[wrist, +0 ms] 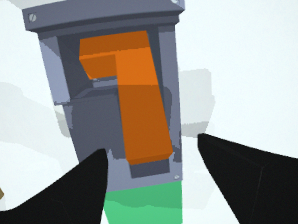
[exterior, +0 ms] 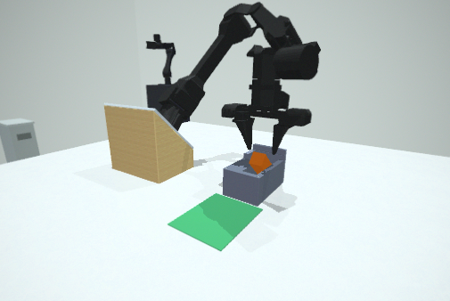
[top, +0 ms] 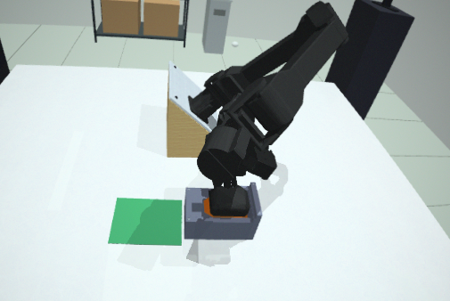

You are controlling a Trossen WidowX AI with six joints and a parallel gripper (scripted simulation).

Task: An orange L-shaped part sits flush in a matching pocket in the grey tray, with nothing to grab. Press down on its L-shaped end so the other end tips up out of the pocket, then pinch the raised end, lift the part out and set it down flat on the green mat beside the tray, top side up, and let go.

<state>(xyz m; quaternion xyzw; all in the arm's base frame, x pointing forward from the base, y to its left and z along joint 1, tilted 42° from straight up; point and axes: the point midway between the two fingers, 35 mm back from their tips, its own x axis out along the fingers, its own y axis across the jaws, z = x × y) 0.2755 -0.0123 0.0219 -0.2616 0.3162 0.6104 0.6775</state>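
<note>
My gripper tip is now 60 mm above the orange L-shaped part, 40 mm to the right of it and 10 mm past it. Round my gripper tip: green mat: 140 mm to the right, 110 mm below, 30 mm behind.
</note>
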